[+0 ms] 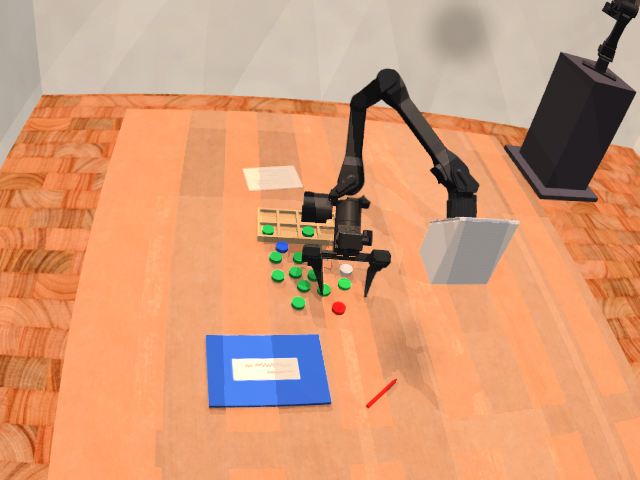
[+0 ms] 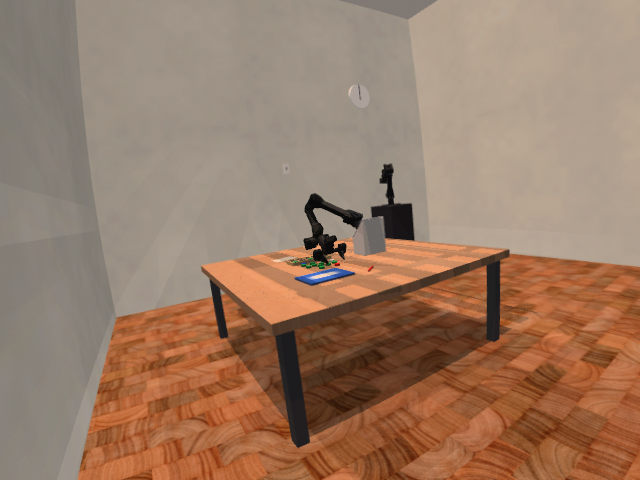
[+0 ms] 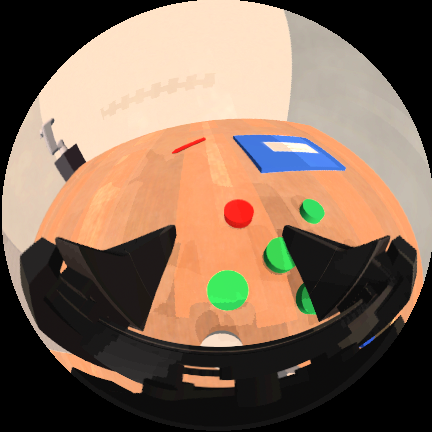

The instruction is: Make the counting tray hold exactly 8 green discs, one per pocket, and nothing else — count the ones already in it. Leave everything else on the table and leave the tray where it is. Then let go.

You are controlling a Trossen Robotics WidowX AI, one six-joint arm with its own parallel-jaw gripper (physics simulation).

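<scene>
The wooden counting tray (image 1: 294, 240) has pockets in two rows. Green discs sit in two front-row pockets, one at the left end (image 1: 267, 229) and one farther right (image 1: 308, 230). The arm hides the tray's right part. Several loose green discs lie in front of it. My gripper (image 1: 343, 295) (image 2: 334, 260) (image 3: 230, 230) is open and empty, above the right side of this group. One green disc (image 1: 344, 283) (image 3: 227, 290) shows between the spread fingers. Another green disc (image 1: 324, 289) (image 3: 276, 255) is partly covered by a finger.
A red disc (image 1: 338, 307) (image 3: 238, 212), a white disc (image 1: 345, 269) (image 3: 221, 340) and a blue disc (image 1: 281, 246) lie near the green ones. A blue folder (image 1: 219, 390) (image 3: 270, 163), a red pen (image 1: 381, 393) (image 3: 189, 145), a paper sheet (image 1: 272, 177) and a grey block (image 1: 465, 253) are also there.
</scene>
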